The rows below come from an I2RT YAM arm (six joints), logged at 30 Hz.
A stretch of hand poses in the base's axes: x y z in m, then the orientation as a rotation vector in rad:
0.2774 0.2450 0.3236 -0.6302 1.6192 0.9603
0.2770 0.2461 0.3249 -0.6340 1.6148 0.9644
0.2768 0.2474 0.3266 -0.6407 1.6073 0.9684
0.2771 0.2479 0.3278 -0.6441 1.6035 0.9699
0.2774 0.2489 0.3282 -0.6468 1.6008 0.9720
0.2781 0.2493 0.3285 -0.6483 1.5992 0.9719
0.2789 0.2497 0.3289 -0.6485 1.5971 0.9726
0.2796 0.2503 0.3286 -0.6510 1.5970 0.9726
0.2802 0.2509 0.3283 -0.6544 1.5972 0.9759
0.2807 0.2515 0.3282 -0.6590 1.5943 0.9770
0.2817 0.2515 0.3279 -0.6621 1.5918 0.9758
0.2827 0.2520 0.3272 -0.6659 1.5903 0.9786
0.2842 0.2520 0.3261 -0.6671 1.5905 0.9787
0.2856 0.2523 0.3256 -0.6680 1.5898 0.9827
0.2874 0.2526 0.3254 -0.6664 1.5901 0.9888
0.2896 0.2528 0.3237 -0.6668 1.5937 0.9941
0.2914 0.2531 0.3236 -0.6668 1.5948 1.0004
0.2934 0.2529 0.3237 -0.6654 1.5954 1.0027
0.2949 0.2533 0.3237 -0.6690 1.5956 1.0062
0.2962 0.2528 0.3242 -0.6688 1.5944 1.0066
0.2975 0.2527 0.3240 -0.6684 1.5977 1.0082
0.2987 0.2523 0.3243 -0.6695 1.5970 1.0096
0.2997 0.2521 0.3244 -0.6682 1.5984 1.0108
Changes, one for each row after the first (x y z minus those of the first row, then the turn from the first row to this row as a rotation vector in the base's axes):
-0.0004 0.0011 0.0013 0.0022 -0.0026 0.0050
-0.0006 0.0024 0.0030 0.0043 -0.0083 0.0118
-0.0003 0.0029 0.0042 0.0051 -0.0114 0.0150
0.0000 0.0039 0.0046 0.0060 -0.0133 0.0181
0.0007 0.0043 0.0049 0.0060 -0.0149 0.0190
0.0015 0.0047 0.0053 0.0072 -0.0163 0.0196
0.0022 0.0053 0.0050 0.0060 -0.0169 0.0213
0.0028 0.0059 0.0047 0.0058 -0.0160 0.0255
0.0033 0.0065 0.0046 0.0053 -0.0188 0.0292
0.0043 0.0065 0.0043 0.0043 -0.0219 0.0306
0.0053 0.0070 0.0036 0.0044 -0.0227 0.0348
0.0068 0.0070 0.0025 0.0038 -0.0227 0.0356
0.0082 0.0073 0.0020 0.0056 -0.0216 0.0386
0.0100 0.0076 0.0018 0.0093 -0.0184 0.0411
0.0122 0.0078 0.0001 0.0099 -0.0132 0.0444
0.0140 0.0081 0.0000 0.0125 -0.0095 0.0481
0.0160 0.0079 0.0001 0.0141 -0.0077 0.0485
0.0175 0.0083 0.0001 0.0138 -0.0066 0.0529
0.0188 0.0078 0.0006 0.0147 -0.0074 0.0531
0.0201 0.0077 0.0004 0.0141 -0.0039 0.0537
0.0213 0.0073 0.0007 0.0145 -0.0041 0.0552
0.0223 0.0071 0.0008 0.0151 -0.0022 0.0550

